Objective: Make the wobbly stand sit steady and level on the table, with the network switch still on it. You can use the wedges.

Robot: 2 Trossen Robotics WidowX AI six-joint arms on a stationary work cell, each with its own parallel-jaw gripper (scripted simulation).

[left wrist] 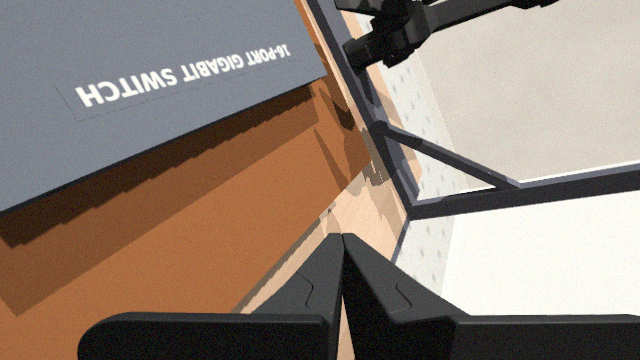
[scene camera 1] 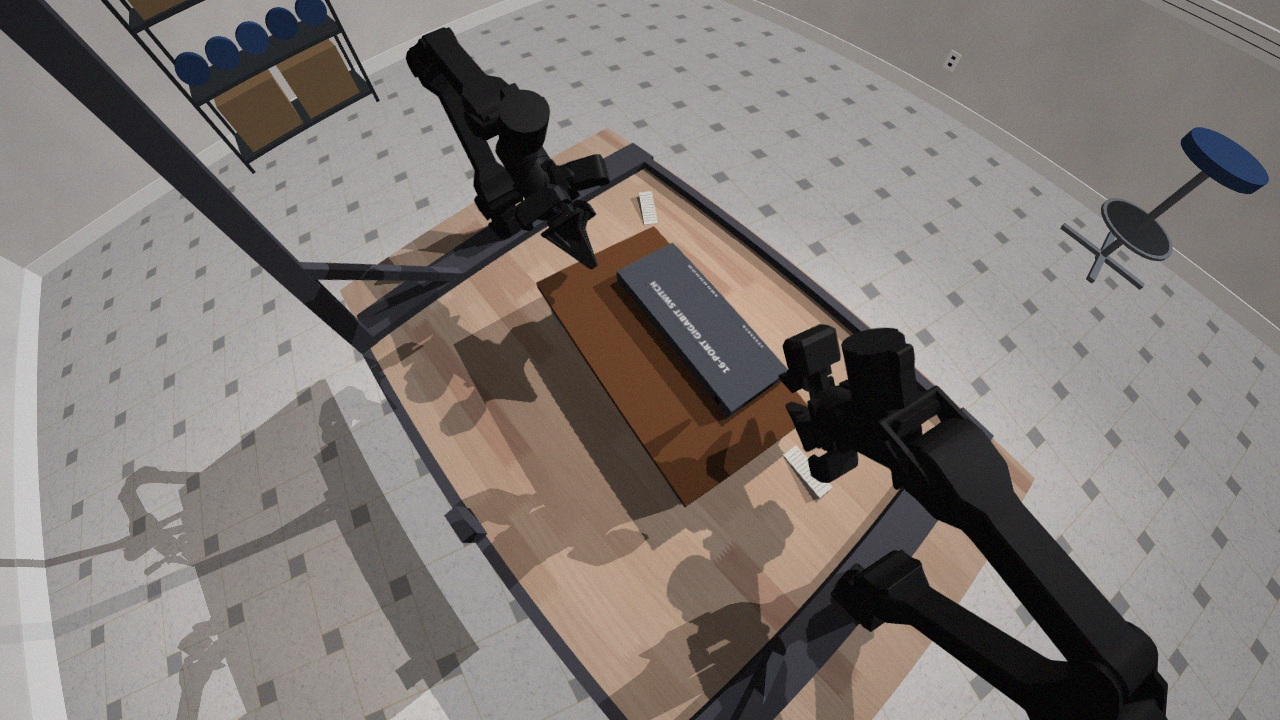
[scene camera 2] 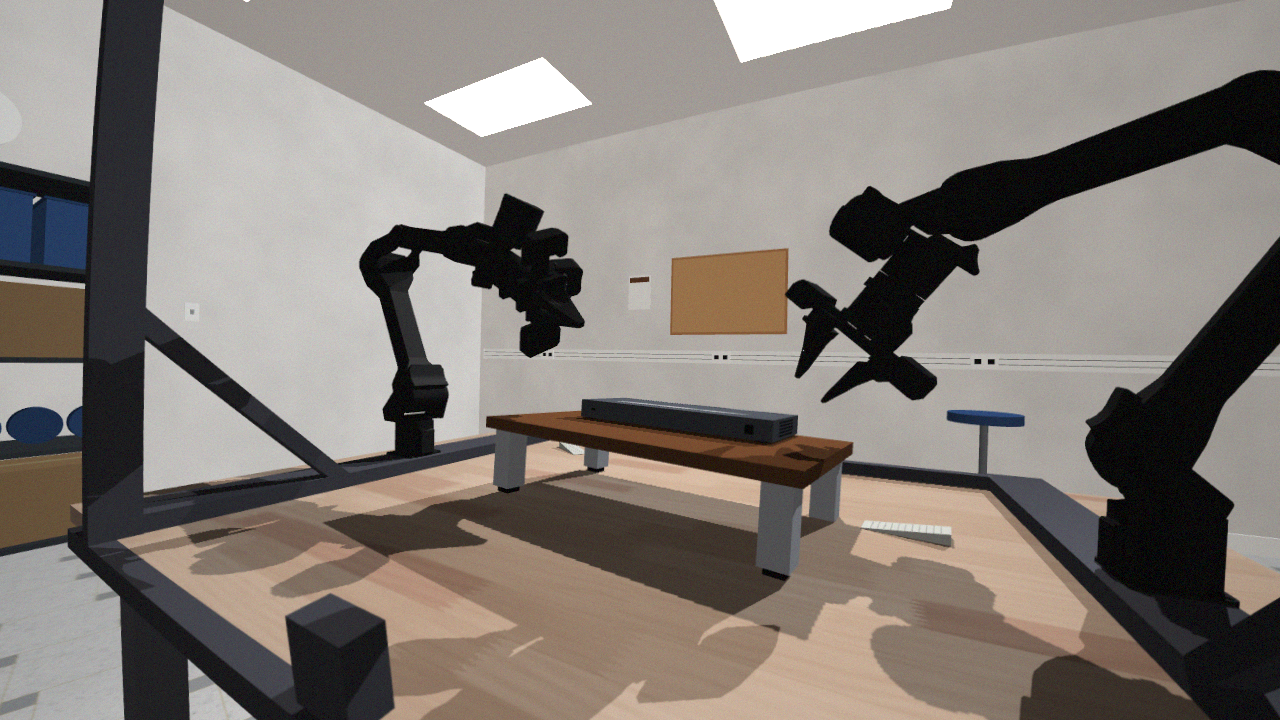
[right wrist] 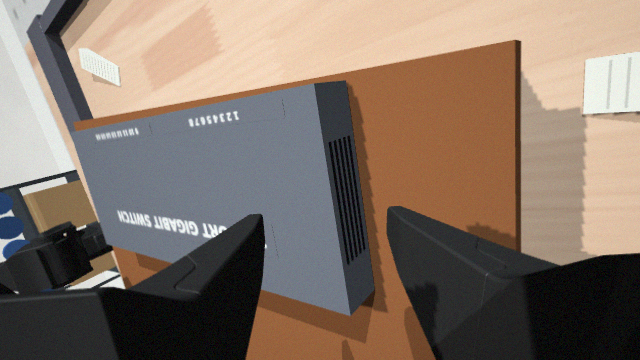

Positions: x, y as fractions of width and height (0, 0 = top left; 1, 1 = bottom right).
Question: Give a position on a brown stand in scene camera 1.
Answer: At 0.54, 0.62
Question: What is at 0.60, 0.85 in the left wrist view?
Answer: My left gripper.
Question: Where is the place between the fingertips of my right gripper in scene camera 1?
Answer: At 0.61, 0.54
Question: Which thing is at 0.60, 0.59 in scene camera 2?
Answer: A dark grey network switch.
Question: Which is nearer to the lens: the brown stand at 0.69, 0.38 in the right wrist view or the dark grey network switch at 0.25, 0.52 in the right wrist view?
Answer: The brown stand.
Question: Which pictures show the dark grey network switch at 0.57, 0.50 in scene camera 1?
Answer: The left wrist view, scene camera 1, scene camera 2 and the right wrist view: all of them.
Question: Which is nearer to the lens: the brown stand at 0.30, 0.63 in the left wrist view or the dark grey network switch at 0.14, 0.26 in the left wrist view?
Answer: The dark grey network switch.
